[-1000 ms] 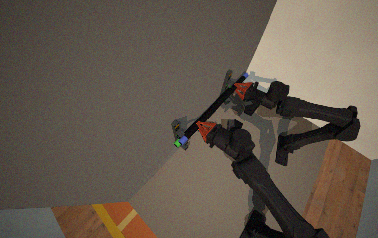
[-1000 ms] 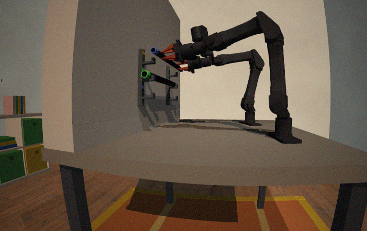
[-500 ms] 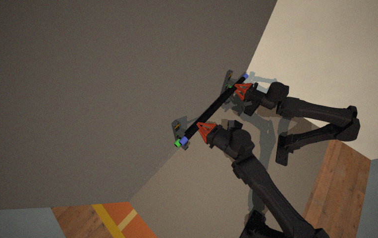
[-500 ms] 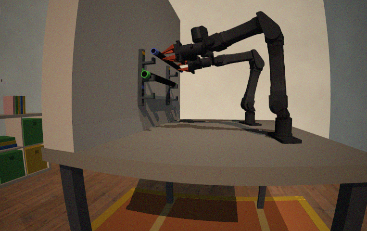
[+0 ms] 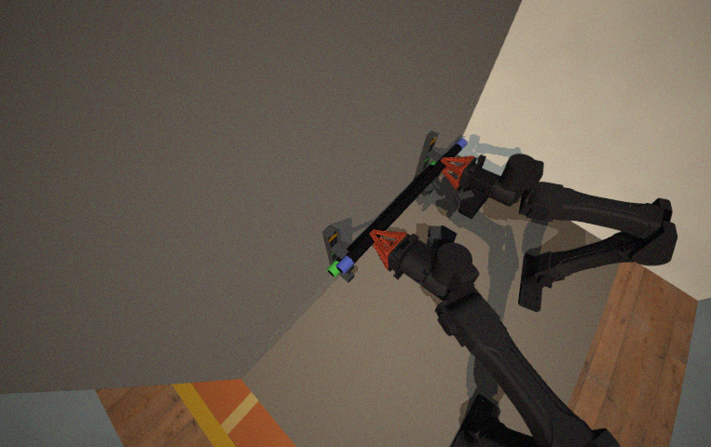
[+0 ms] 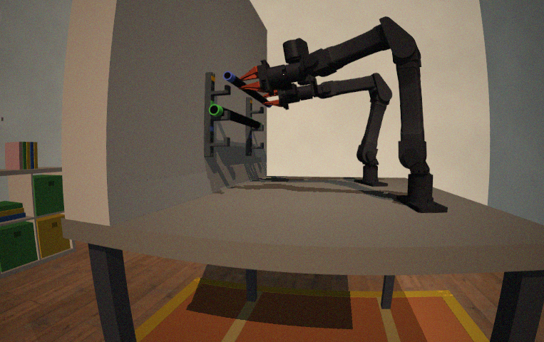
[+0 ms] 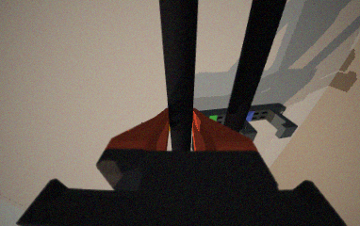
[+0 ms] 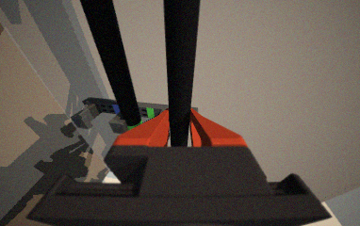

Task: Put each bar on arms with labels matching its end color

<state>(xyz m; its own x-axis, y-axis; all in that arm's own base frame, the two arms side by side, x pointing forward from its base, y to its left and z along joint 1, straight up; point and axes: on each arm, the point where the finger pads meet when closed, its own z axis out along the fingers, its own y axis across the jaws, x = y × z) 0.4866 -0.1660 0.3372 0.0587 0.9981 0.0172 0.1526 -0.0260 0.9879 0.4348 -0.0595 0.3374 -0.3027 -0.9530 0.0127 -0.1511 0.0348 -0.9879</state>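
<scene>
The blue-ended bar is 2 cm ahead of my right hand and 14 cm to the left of it. Round my right hand: green-ended bar: 6 cm ahead, 15 cm to the left, 10 cm below; grey wall panel: 17 cm ahead, 15 cm to the left, 9 cm above.
Right now my left hand is 14 cm to the left of the green-ended bar, 9 cm above it and 3 cm short of it. Round my left hand: blue-ended bar: 15 cm to the right, 1 cm behind; grey wall panel: 14 cm to the right, 13 cm ahead, 9 cm above.
</scene>
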